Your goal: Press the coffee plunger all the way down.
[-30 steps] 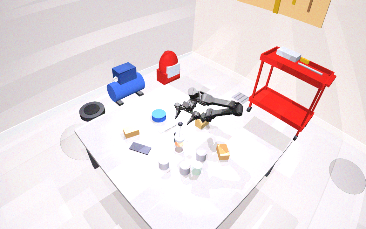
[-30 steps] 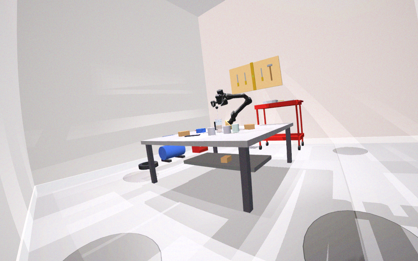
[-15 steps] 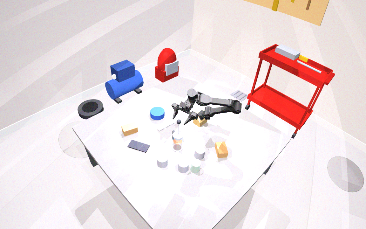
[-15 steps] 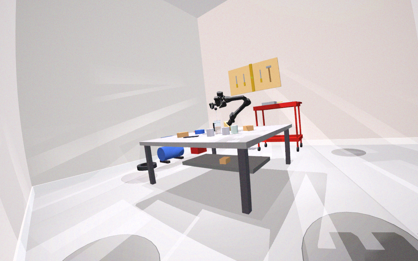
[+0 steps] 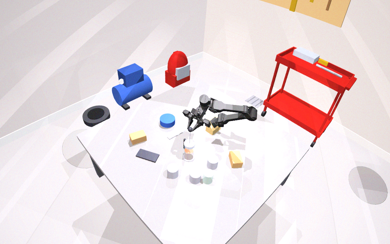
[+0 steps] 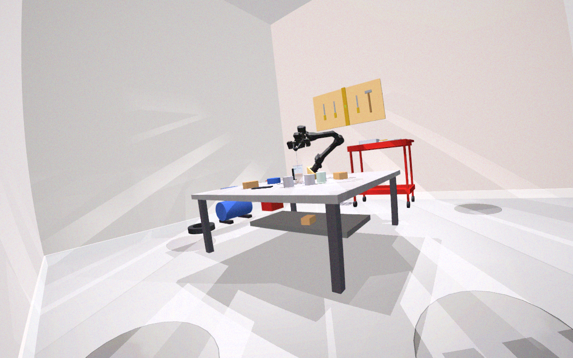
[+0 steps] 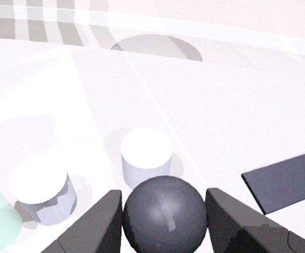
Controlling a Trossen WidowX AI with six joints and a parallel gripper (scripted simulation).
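Right now the coffee press is 10 mm behind my gripper tip, 20 mm to the right of it and 130 mm below it. Also, from my gripper tip: pale green cup 60 mm ahead, 210 mm to the left, 220 mm below; blue disc 160 mm behind, 360 mm to the right, 240 mm below; dark flat plate 180 mm ahead, 210 mm to the right, 260 mm below.
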